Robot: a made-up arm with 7 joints. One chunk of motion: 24 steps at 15 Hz.
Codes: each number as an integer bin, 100 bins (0 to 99) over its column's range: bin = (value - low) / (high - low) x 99, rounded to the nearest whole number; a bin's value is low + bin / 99 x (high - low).
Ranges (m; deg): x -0.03..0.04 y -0.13..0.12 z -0.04..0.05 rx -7..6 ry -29..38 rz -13..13
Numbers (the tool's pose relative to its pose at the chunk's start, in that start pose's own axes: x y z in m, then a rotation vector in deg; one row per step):
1: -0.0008 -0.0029 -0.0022 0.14 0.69 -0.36
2: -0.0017 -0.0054 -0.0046 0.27 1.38 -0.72
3: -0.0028 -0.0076 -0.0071 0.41 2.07 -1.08
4: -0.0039 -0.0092 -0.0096 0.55 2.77 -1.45
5: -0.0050 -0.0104 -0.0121 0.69 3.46 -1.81
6: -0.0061 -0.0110 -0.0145 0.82 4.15 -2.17
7: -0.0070 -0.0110 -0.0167 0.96 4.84 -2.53
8: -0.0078 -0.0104 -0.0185 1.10 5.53 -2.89
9: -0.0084 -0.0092 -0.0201 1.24 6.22 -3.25
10: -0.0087 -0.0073 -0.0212 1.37 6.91 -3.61
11: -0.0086 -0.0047 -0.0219 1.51 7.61 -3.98
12: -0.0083 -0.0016 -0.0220 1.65 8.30 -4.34
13: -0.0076 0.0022 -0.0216 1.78 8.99 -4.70
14: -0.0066 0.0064 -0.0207 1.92 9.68 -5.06
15: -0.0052 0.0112 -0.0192 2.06 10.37 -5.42
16: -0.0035 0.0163 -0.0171 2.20 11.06 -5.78
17: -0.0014 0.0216 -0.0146 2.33 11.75 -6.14
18: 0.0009 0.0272 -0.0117 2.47 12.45 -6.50
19: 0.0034 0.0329 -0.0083 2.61 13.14 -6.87
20: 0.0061 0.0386 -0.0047 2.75 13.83 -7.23
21: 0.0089 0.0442 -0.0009 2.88 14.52 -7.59
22: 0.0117 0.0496 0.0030 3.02 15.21 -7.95
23: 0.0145 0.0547 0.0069 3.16 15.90 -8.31
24: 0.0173 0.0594 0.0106 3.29 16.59 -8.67
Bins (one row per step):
1: 41 50 42 54 44 48
2: 40 49 39 55 45 47
3: 38 48 36 56 46 45
4: 37 48 33 57 47 44
5: 35 47 31 59 48 43
6: 34 47 28 60 49 41
7: 33 47 26 61 50 40
8: 31 47 24 62 51 38
9: 31 48 22 63 52 37
10: 30 49 21 64 53 36
11: 30 50 20 65 54 34
12: 31 51 20 66 55 33
13: 32 52 20 67 56 32
14: 33 54 21 68 57 30
15: 35 56 23 69 58 29
16: 37 58 25 70 59 27
17: 40 60 28 71 60 26
18: 44 62 31 72 61 25
19: 47 65 35 73 62 23
20: 51 67 39 74 63 22
21: 55 69 43 75 64 21
22: 59 71 47 76 65 19
23: 63 73 52 77 66 18
24: 67 75 56 78 67 16

